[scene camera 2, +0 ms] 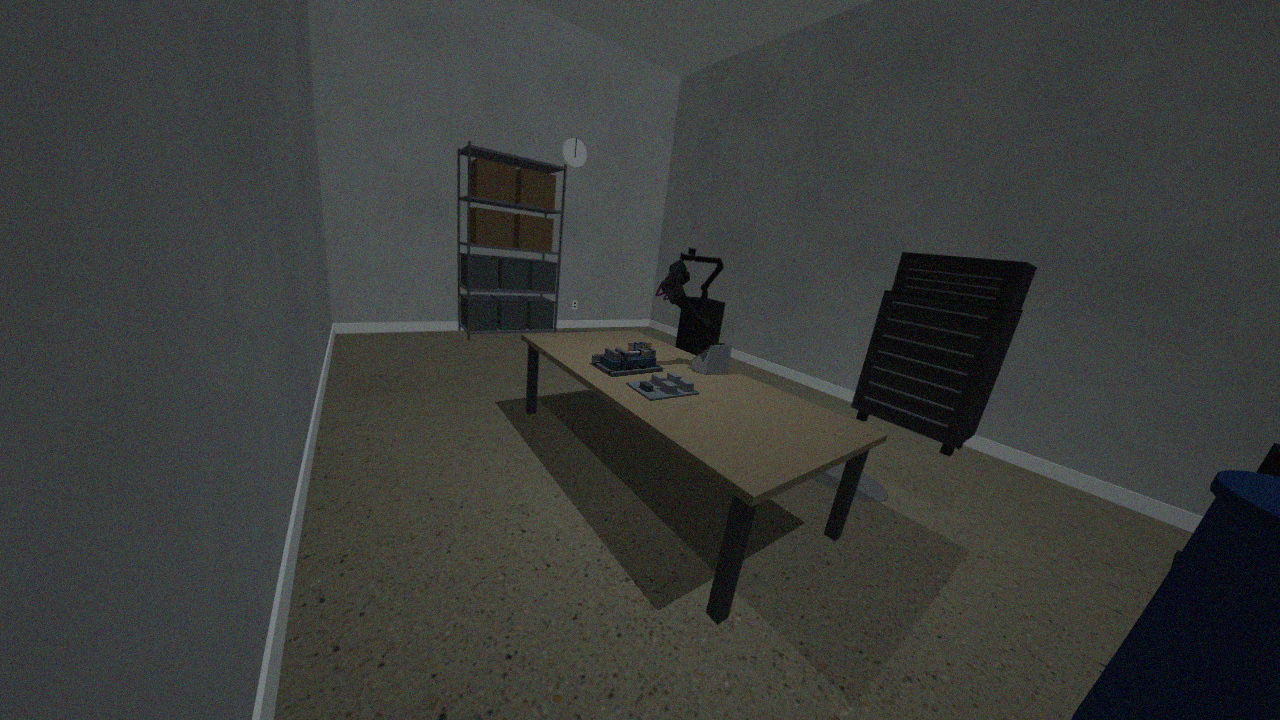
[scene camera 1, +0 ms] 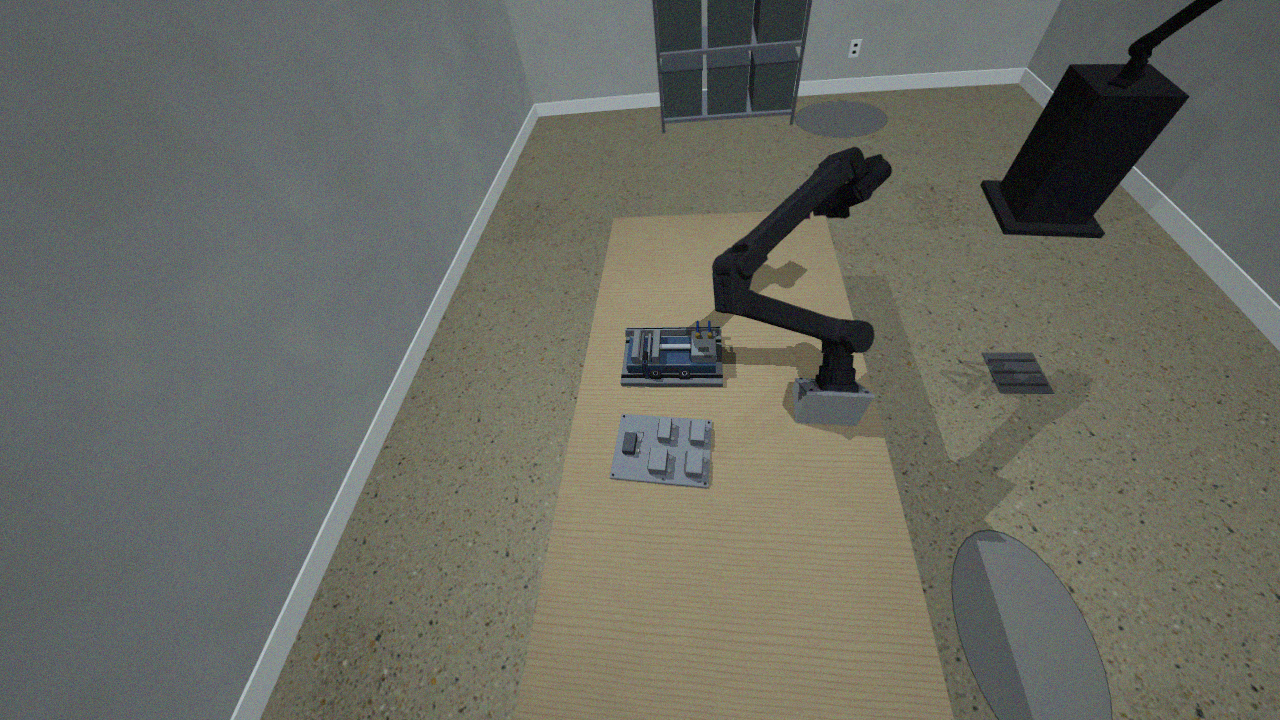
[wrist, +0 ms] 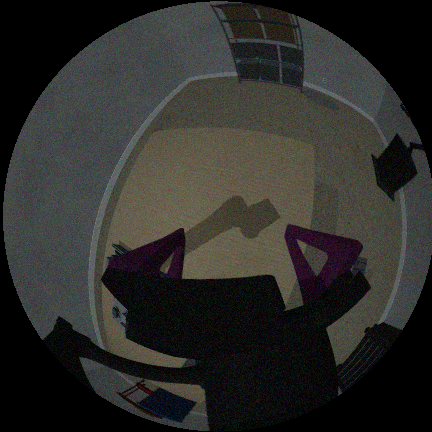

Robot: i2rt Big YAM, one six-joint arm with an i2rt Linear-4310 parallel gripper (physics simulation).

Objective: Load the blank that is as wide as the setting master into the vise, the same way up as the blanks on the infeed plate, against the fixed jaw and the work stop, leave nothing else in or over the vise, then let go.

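The vise (scene camera 1: 673, 368) (scene camera 2: 627, 361) stands on the table; a grey block with two blue pins (scene camera 1: 703, 345) sits at its right end in scene camera 1. The infeed plate (scene camera 1: 625, 469) lies in front of the vise, with several light grey blanks (scene camera 1: 657, 461) (scene camera 1: 693, 462) (scene camera 1: 665, 429) standing on it and a darker block (scene camera 1: 630, 442) at its left. Which blank matches the setting master in width, I cannot tell. My gripper (wrist: 237, 232) is open and empty, its purple fingers wide apart, high above the far part of the table and away from the vise and plate.
The arm's grey base (scene camera 1: 832, 402) (scene camera 2: 711, 360) stands on the table (scene camera 1: 733, 582) (scene camera 2: 760, 438), right of the vise in scene camera 1. The arm's elbow (scene camera 1: 732, 268) rises behind the vise's right end. A shelf rack stands beyond the table; a dark pedestal (scene camera 1: 1065, 147) stands to the right.
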